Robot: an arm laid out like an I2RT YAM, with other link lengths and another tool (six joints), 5 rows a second.
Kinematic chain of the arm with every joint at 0, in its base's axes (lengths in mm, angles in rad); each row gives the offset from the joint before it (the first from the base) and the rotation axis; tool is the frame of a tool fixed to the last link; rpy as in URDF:
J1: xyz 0 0 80.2 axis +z
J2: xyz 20 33.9 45.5 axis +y
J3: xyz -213.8 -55.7 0 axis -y
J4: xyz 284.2 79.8 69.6 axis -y
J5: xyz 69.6 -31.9 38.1 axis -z
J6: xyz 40.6 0 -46.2 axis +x
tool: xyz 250 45 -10 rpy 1.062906 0.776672 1.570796
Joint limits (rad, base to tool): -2.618..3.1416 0..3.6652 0..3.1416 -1.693..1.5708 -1.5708..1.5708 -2.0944..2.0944
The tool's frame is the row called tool.
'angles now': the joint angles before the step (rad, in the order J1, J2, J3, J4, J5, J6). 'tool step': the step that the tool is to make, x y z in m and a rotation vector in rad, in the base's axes. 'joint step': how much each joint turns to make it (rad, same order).
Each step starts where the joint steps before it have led.
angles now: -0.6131, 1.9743, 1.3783, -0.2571, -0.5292, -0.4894
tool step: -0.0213, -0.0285, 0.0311, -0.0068, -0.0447, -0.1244
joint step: -0.0550, -0.1840, -0.1603, 0.0528, 0.0322, 0.0747
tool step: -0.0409, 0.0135, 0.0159, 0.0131, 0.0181, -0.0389
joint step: -0.0252, -0.2223, -0.1683, -0.0716, 0.0106, 0.0100
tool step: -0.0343, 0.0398, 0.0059, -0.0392, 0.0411, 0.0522
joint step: 0.0403, -0.2082, -0.1295, -0.1105, 0.0325, -0.0532
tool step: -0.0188, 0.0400, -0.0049, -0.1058, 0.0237, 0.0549
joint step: 0.1221, -0.1928, -0.1415, -0.0206, 0.1194, -0.0228
